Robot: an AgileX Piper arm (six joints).
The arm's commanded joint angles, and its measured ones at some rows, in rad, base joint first. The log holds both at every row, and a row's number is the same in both.
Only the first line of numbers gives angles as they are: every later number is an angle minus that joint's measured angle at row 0.
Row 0, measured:
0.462, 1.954, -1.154, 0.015, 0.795, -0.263
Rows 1 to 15, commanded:
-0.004, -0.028, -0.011, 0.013, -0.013, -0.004
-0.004, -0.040, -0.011, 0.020, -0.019, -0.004
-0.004, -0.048, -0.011, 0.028, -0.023, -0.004
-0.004, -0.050, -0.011, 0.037, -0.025, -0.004
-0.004, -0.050, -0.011, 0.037, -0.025, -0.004
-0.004, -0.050, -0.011, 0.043, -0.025, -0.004
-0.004, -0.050, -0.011, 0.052, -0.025, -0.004
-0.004, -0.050, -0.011, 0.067, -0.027, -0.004
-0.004, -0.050, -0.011, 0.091, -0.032, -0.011
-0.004, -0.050, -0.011, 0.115, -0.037, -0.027
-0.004, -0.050, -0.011, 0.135, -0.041, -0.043
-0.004, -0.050, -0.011, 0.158, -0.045, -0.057
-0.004, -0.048, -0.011, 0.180, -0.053, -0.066
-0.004, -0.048, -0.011, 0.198, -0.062, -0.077
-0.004, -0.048, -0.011, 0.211, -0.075, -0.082
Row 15, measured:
0.000, -0.041, -0.003, 0.143, -0.039, -0.038
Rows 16 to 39, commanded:
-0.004, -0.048, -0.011, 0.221, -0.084, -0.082
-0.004, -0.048, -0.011, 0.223, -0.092, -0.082
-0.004, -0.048, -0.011, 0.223, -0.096, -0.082
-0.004, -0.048, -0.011, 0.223, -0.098, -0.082
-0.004, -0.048, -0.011, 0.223, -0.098, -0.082
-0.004, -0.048, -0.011, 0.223, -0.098, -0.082
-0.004, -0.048, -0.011, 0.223, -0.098, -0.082
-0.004, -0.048, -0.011, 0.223, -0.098, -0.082
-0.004, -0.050, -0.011, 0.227, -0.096, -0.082
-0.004, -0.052, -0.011, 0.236, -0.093, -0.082
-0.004, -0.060, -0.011, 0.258, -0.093, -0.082
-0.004, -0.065, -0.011, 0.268, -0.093, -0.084
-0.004, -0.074, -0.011, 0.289, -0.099, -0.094
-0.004, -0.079, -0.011, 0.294, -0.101, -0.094
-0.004, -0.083, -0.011, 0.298, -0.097, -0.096
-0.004, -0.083, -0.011, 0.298, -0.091, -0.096
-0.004, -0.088, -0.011, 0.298, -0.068, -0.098
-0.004, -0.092, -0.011, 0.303, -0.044, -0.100
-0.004, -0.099, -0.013, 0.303, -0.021, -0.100
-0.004, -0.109, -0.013, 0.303, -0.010, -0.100
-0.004, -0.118, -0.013, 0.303, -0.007, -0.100
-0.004, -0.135, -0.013, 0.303, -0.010, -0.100
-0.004, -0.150, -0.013, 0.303, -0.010, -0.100
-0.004, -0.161, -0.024, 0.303, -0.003, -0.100
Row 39, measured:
0.000, -0.114, -0.003, 0.297, -0.016, -0.089
